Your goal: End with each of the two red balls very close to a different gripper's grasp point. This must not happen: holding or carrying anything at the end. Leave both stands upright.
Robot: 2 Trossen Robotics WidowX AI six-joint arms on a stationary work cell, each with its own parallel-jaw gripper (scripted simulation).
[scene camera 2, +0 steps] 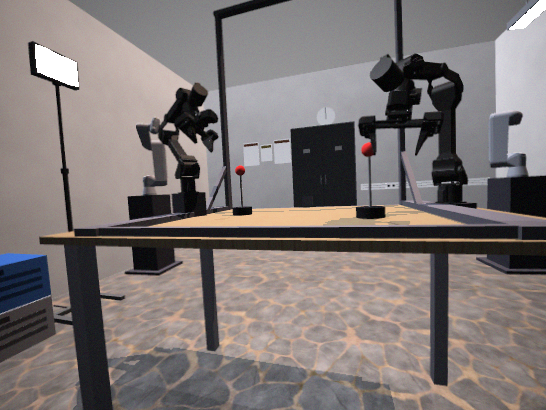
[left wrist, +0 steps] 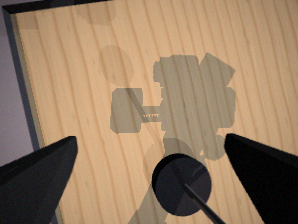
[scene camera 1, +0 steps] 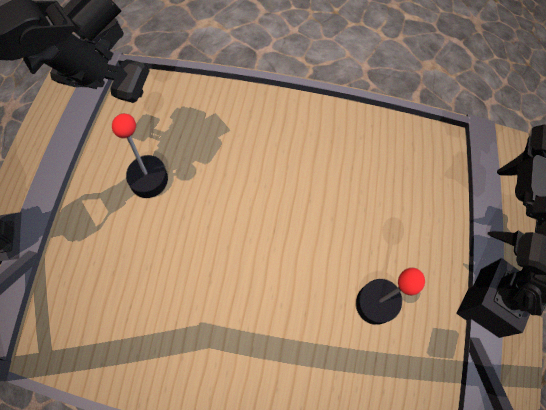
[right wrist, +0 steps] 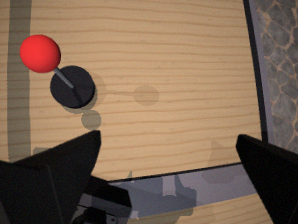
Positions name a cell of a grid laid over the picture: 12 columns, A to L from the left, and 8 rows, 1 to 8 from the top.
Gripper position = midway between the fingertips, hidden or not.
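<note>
Visible to me: a ball (scene camera 1: D4), a ball (scene camera 1: I6), my right gripper (scene camera 1: K4) and my left gripper (scene camera 1: C2). My right gripper (scene camera 2: E3) and my left gripper (scene camera 2: I4) appear again there. The wrist cameras give my left gripper (left wrist: G6) and my right gripper (right wrist: G5).
</note>
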